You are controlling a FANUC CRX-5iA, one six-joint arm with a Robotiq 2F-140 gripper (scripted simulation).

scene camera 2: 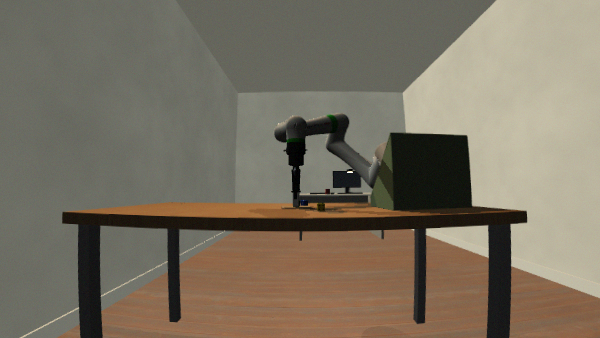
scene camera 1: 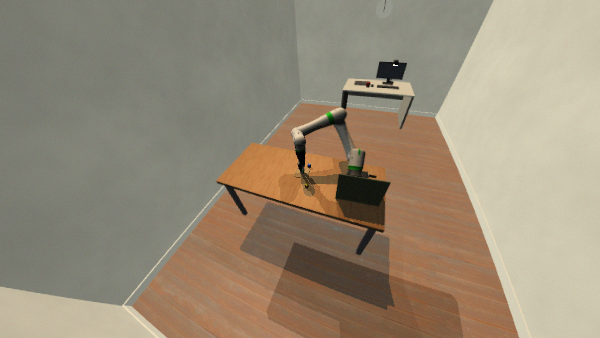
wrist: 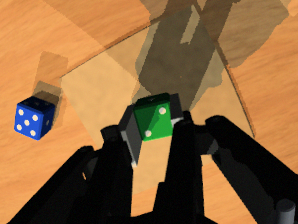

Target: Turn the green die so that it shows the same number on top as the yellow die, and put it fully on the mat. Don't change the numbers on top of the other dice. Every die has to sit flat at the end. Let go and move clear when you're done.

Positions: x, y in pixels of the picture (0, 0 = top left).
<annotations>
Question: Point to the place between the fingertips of my gripper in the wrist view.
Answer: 156, 113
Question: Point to a green die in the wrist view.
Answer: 152, 114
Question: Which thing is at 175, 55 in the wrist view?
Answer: A pale mat.
</annotations>
